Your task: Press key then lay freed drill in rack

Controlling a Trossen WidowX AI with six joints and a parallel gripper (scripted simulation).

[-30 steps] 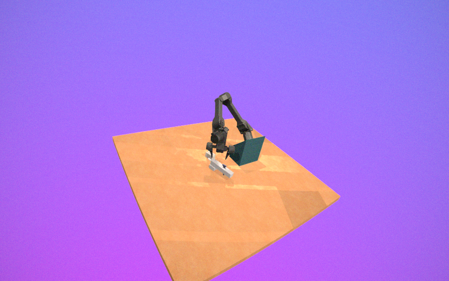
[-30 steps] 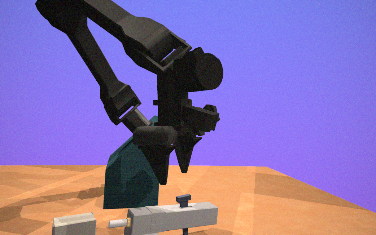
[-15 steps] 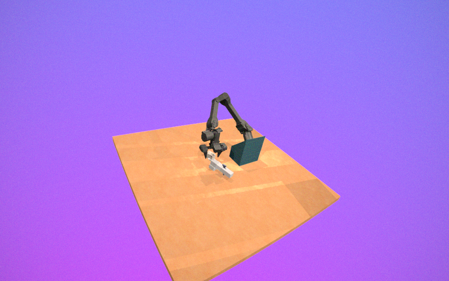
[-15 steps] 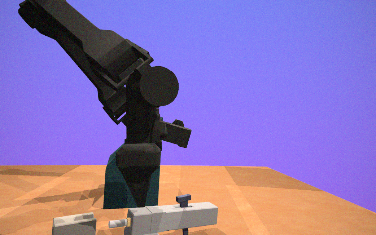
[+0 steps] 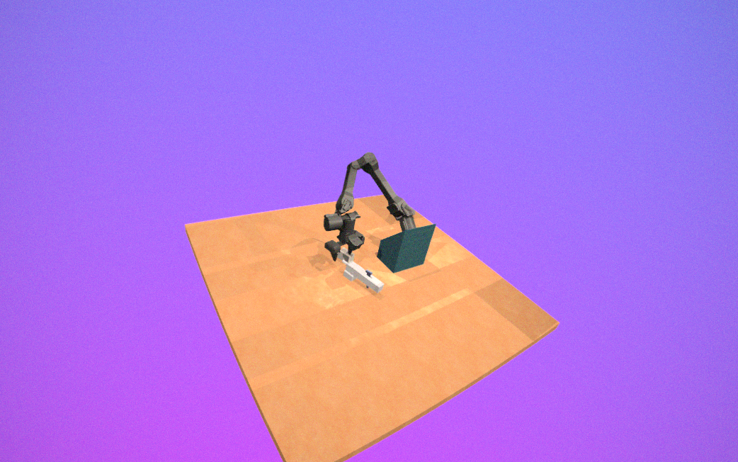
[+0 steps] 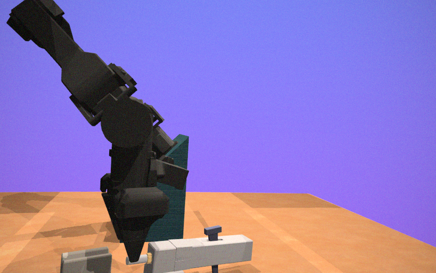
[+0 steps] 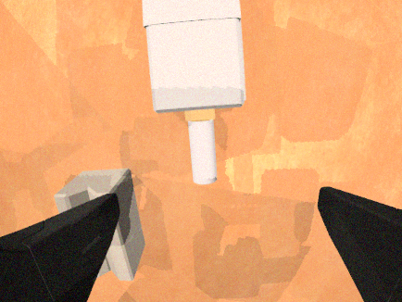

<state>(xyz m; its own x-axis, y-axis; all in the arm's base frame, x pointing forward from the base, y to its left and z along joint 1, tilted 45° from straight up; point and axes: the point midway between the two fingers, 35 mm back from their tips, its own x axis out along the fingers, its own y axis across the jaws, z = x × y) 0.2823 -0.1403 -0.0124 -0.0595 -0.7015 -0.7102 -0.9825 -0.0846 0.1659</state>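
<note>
Now: gripper tip 6 cm to the right of the drill, 2 cm past it and 2 cm above it. From my gripper tip the other things lie so: housing 12 cm to the left, 3 cm below, 3 cm behind; then grey rack 7 cm behind, 6 cm to the right, 5 cm below; then dark blue t-shaped key 14 cm to the left, 4 cm behind, 2 cm below.
</note>
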